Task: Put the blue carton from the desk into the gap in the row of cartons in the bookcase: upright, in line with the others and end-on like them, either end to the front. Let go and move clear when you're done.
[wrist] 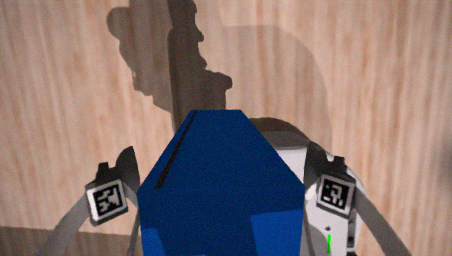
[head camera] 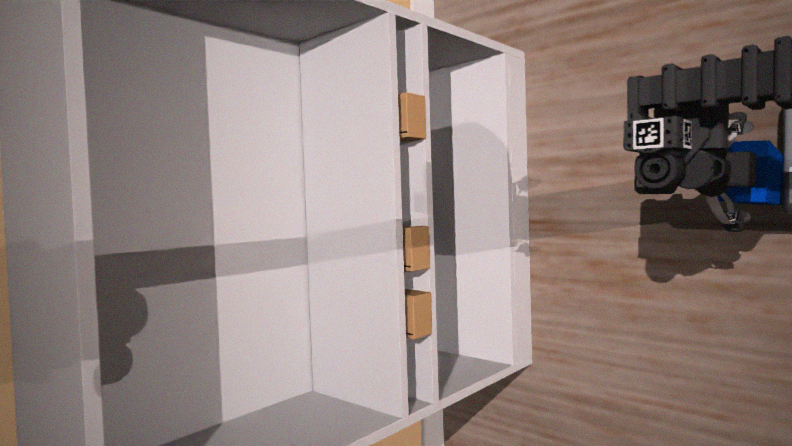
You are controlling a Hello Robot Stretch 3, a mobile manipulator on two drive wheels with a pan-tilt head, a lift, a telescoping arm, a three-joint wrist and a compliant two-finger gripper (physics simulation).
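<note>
The blue carton [head camera: 769, 172] [wrist: 215, 155] shows partly behind my wrist in the head view, and runs away from the camera in the wrist view, a black line along its upper face. My gripper [head camera: 738, 171] [wrist: 222, 162] is shut on it, one finger against each long side, above the wood floor beside my base. Three tan cartons [head camera: 412, 116] [head camera: 416, 248] [head camera: 418, 314] stand in a row in the bookcase [head camera: 518, 310], with a wide gap between the first and second from the top of the head view. The carton's far end and the desk do not show in the head view.
The bookcase's large upper compartment [head camera: 354, 166] and lower compartment [head camera: 484, 210] lie either side of the narrow row. Wood floor [head camera: 609, 343] [wrist: 55, 90] separates the bookcase from my arm. My pale base [wrist: 320, 220] is close beside the carton on the right in the wrist view.
</note>
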